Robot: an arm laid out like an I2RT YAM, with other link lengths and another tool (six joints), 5 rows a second.
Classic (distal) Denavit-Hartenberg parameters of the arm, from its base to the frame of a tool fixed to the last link. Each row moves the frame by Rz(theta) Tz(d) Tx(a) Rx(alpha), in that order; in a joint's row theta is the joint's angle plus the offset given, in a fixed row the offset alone. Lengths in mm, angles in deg.
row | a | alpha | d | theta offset
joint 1 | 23.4 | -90.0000 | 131.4 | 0.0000
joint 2 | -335.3 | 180.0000 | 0.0 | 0.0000
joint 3 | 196.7 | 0.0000 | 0.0 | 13.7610
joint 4 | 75.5 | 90.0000 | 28.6 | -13.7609
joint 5 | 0.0 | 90.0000 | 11.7 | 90.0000
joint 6 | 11.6 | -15.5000 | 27.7 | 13.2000
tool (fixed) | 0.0 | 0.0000 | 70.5 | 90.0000
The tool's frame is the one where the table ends.
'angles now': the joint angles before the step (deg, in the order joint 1, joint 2, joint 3, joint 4, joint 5, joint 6). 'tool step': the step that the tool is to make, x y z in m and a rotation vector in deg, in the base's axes. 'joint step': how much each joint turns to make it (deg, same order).
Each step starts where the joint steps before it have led.
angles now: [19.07, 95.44, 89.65, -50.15, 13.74, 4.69]
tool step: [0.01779, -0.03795, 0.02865, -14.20, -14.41, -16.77]
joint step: [-1.33, -0.64, 0.13, 8.13, 23.69, 0.96]
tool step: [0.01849, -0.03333, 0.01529, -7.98, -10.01, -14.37]
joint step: [-3.52, 1.97, -0.01, 9.59, 15.04, -0.21]
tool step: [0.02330, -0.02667, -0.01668, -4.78, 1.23, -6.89]
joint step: [-4.26, 5.10, 0.01, 5.37, 4.83, -3.05]
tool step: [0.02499, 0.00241, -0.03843, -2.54, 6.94, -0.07]
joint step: [-0.14, 6.66, -0.01, 1.00, 0.83, -1.90]
